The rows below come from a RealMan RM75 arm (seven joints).
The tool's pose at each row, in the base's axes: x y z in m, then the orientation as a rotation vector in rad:
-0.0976, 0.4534, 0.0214, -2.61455, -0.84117, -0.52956
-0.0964, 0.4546, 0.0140, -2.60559, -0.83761, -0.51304
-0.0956, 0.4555, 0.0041, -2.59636, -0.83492, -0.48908
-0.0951, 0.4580, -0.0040, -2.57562, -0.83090, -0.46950
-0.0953, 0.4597, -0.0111, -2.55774, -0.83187, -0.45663
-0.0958, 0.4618, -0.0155, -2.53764, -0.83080, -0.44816
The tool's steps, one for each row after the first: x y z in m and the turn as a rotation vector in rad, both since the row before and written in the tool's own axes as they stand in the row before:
-0.0018, 0.0013, 0.0073, 0.01437, -0.00583, 0.00453
-0.0033, 0.0020, 0.0092, 0.01711, -0.01051, 0.00506
-0.0019, 0.0003, 0.0083, 0.02595, -0.00348, 0.00452
-0.0024, 0.0005, 0.0069, 0.02040, -0.00163, 0.00010
-0.0012, -0.0006, 0.0047, 0.02111, 0.00227, 0.00057

